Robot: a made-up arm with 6 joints.
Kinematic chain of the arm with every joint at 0, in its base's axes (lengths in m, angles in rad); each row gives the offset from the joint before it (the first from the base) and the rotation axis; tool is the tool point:
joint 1: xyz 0 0 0.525 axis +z
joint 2: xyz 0 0 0 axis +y
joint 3: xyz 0 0 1.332 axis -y
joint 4: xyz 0 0 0 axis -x
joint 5: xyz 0.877 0 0 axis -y
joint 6: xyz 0 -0.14 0 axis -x
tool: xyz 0 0 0
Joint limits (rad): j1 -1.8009..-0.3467 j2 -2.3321..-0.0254 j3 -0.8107..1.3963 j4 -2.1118..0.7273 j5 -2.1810..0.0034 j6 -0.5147..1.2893
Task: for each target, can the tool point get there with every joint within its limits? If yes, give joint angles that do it. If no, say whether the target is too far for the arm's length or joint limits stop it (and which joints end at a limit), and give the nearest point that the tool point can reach.
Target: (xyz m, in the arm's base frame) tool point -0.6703 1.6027 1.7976
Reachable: yes | joints -1.2316 -1.1321 1.1934 -0.7871 -1.2249 0.5692
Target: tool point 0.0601 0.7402 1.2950
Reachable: yes | joints -1.6855 -1.4934 -0.4875 -1.3909 -1.4552 0.6465
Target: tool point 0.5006 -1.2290 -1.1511
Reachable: no: joint limits stop it (at a limit: joint 2, joint 3) | nearest point 0.1839 -0.4514 1.1375 | short by 2.438 m
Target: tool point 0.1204 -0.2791 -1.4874
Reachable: no: joint limits stop it (at a limit: joint 1, joint 2, joint 3, joint 4) | nearest point -1.5808 0.4599 -0.9570 | short by 1.929 m
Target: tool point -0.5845 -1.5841 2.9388
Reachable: no: too far | nearest point -0.2487 -0.6741 2.3295 | short by 1.145 m
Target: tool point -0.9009 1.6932 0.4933
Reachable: yes | joints -1.0829 -2.0078 0.6498 -1.5560 -1.5959 0.6626
